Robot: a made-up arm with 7 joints. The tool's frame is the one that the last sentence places.
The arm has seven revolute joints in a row. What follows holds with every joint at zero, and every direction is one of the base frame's. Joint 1 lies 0.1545 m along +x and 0.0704 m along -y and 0.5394 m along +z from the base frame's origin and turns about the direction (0.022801, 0.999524, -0.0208), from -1.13 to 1.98 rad. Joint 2 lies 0.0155 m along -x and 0.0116 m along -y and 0.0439 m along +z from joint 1 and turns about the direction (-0.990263, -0.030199, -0.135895), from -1.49 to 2.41 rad. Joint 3 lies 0.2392 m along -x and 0.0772 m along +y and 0.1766 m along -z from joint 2 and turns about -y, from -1.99 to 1.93 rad. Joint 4 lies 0.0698 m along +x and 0.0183 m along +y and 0.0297 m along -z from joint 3 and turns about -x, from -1.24 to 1.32 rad. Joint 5 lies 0.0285 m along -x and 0.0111 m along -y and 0.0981 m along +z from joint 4 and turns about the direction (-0.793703, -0.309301, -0.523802), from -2.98 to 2.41 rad. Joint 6 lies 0.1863 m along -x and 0.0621 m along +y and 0.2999 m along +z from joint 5 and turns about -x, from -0.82 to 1.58 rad. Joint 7 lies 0.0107 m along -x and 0.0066 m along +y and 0.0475 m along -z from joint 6 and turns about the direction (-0.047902, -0.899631, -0.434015), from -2.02 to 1.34 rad. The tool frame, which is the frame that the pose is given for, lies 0.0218 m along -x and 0.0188 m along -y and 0.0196 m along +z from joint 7; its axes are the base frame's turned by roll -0.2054, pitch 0.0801 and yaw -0.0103 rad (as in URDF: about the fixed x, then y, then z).
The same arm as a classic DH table. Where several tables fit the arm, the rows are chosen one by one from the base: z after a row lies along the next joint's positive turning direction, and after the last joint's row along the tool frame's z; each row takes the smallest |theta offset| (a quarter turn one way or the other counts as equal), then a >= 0, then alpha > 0; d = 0 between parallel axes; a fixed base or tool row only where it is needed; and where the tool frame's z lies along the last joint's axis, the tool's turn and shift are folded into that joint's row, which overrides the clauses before.
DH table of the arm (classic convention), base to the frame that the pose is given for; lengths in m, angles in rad. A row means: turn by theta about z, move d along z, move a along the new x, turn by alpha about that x. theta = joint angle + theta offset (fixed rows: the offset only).
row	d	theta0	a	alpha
base (fixed)	0.538	-0.0228	0.1561	-1.5916
joint 1	-0.0793	1.4332	-0.0453	-1.6208
joint 2	0.2702	-0.0237	0.1424	-1.5406
joint 3	-0.1034	-0.1364	0.0297	1.5708
joint 4	0.0616	-1.0374	-0.0594	-0.6539
joint 5	-0.606	0	-0.099	0.6539
joint 6	0.5744	0.5879	0.0456	-1.5229
joint 7	0.0429	1.5061	-0.023	-2.227
tool (fixed)	0.0308	0.0048	0	0
Joint limits (rad, base to tool): -1.13..1.98 -1.49..2.41 -1.99..1.93 -1.24..1.32 -2.98..2.41 -0.82..1.58 -2.02..1.34

